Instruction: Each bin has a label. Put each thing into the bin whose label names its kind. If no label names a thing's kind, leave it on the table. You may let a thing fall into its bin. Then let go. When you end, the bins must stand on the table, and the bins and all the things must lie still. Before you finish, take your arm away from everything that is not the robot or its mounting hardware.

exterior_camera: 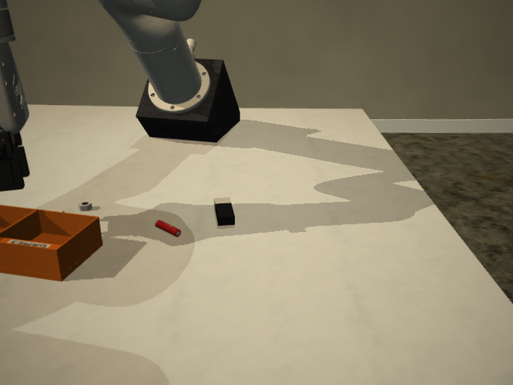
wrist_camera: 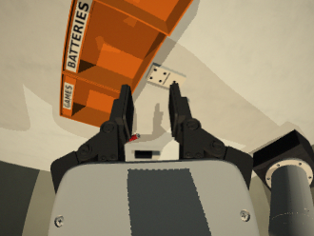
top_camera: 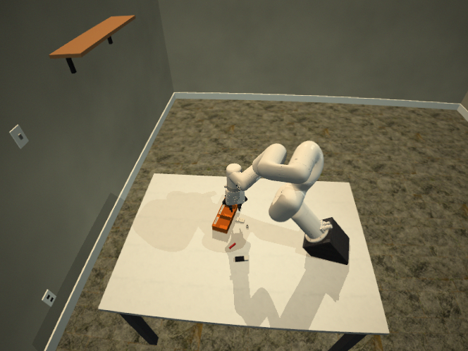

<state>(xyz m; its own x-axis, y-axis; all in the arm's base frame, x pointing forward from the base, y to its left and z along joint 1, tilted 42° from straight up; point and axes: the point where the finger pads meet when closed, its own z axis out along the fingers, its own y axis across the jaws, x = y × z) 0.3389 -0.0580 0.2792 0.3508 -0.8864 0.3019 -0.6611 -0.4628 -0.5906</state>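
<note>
My gripper is now 240 mm to the right of the black thing, 110 mm past it and 80 mm above it. From my hand the other things lie so: white domino: 80 mm below, 30 mm behind, 10 mm to the left; grey ribbed block: 90 mm to the right, 70 mm below, 40 mm ahead; grey nut: 80 mm below, 80 mm behind, 40 mm to the left.
</note>
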